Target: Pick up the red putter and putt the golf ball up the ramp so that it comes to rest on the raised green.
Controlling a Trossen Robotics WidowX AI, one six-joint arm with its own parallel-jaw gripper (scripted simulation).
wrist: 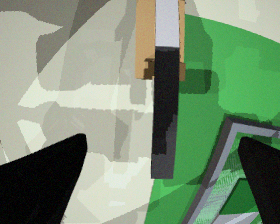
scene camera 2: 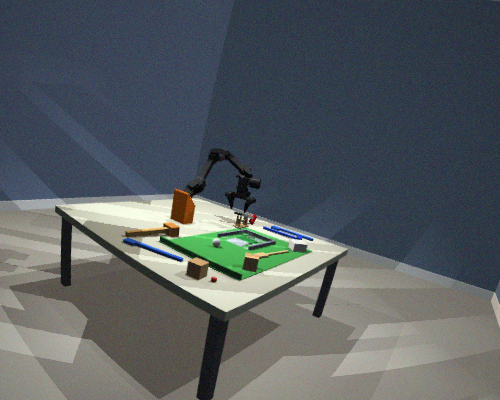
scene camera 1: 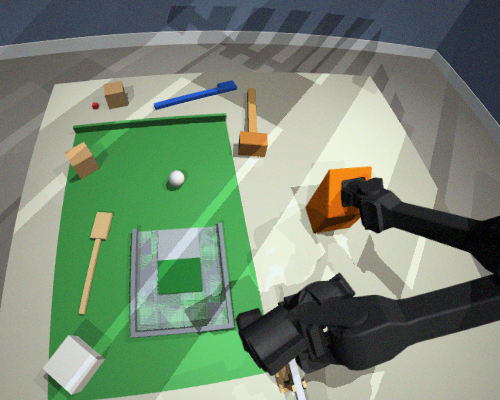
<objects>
One and the same spot on a green mat: [wrist: 225, 65] is [scene camera 1: 245, 353].
</objects>
